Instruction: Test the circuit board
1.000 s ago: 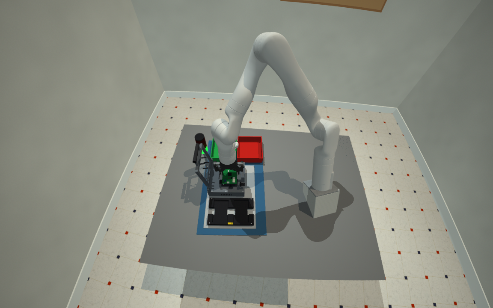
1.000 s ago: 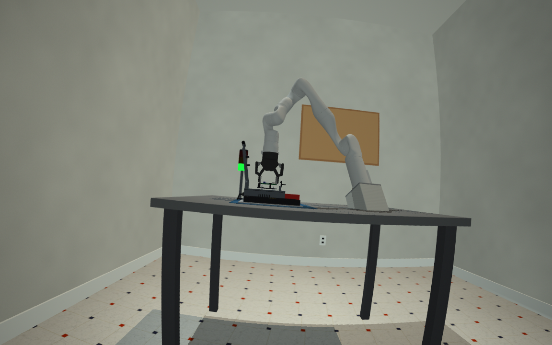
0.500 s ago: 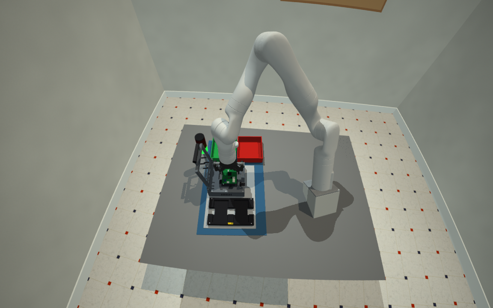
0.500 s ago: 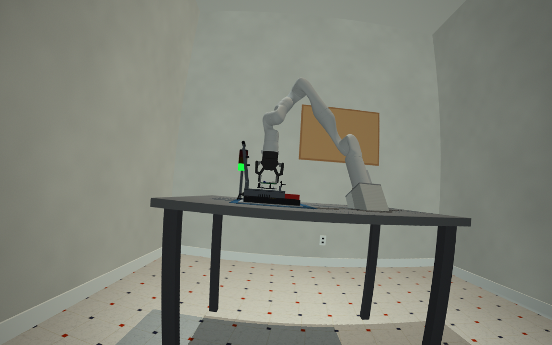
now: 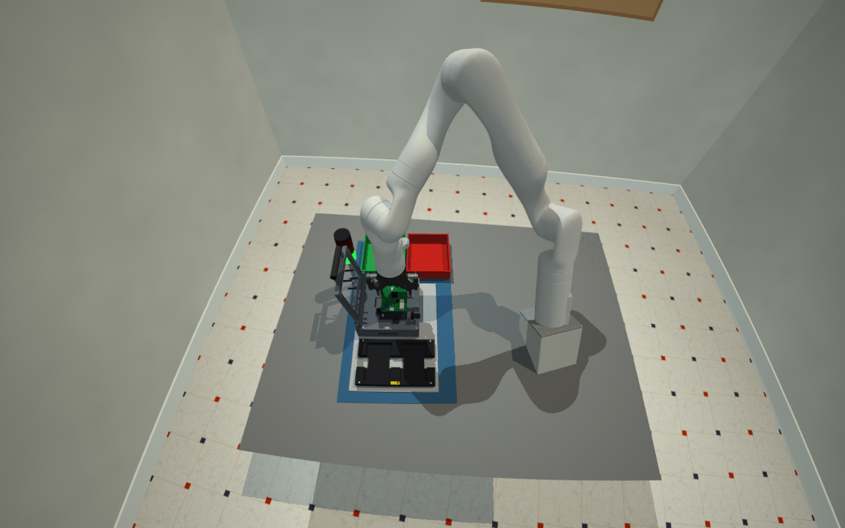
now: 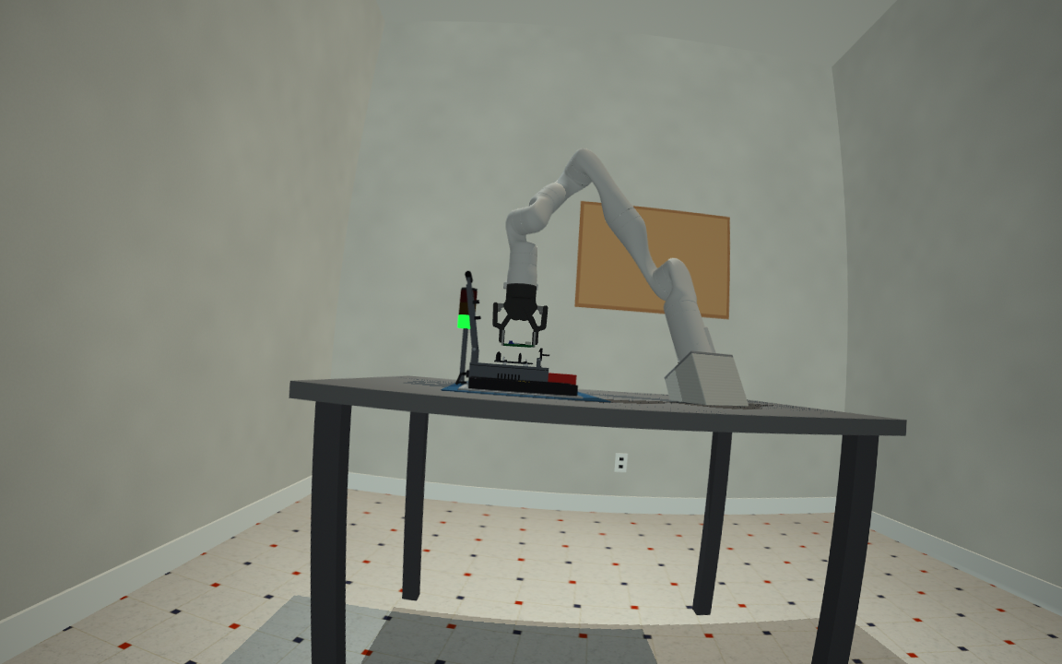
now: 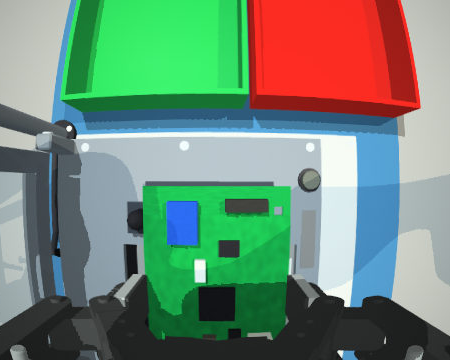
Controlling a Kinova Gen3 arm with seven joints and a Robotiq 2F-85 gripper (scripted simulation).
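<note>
The green bin is 19 cm to the right of my hand, 10 cm below it and 7 cm ahead of it. From my hand the other things lie so: red bin (21 cm to the right, 10 cm below, 8 cm behind); green circuit board (1 cm below); tester lid (12 cm ahead, 7 cm above, 2 cm to the left).
</note>
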